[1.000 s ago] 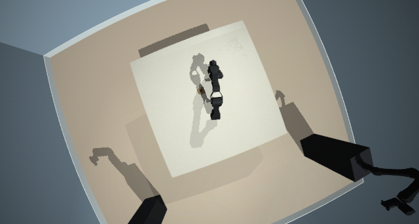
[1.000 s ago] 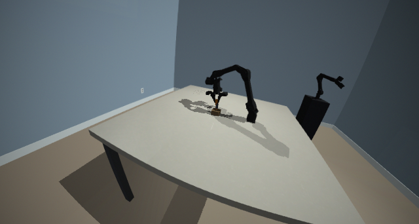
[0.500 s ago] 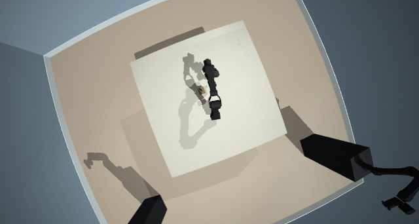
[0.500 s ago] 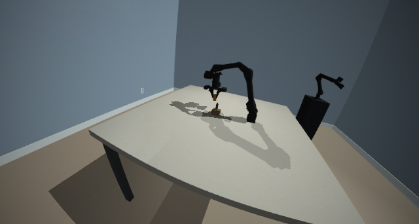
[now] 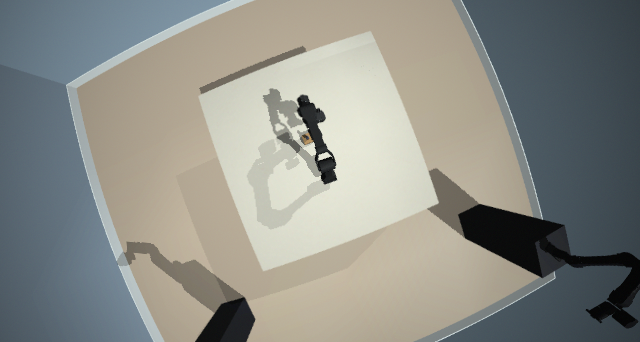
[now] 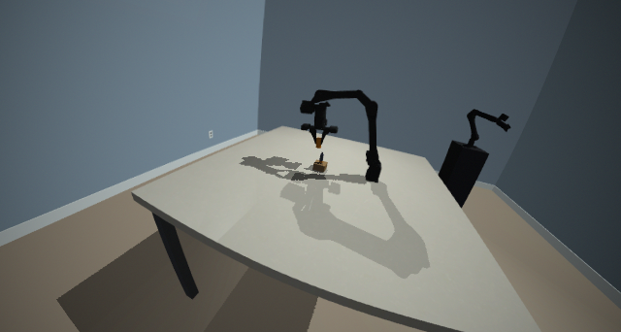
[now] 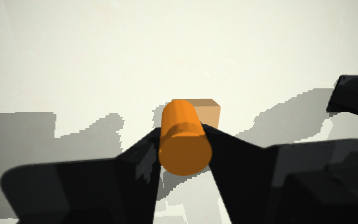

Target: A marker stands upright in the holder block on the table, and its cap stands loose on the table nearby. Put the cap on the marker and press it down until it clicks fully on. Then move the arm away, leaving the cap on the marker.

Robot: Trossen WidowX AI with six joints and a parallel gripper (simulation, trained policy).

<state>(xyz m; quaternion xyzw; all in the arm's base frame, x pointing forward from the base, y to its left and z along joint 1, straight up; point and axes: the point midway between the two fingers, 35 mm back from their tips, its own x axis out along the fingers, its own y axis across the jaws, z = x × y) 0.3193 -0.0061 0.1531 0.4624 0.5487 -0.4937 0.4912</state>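
Now: the tan holder block 4 cm behind my gripper tip, 4 cm to the left of it and 10 cm below it. Round my gripper tip: orange cap (1 cm above).
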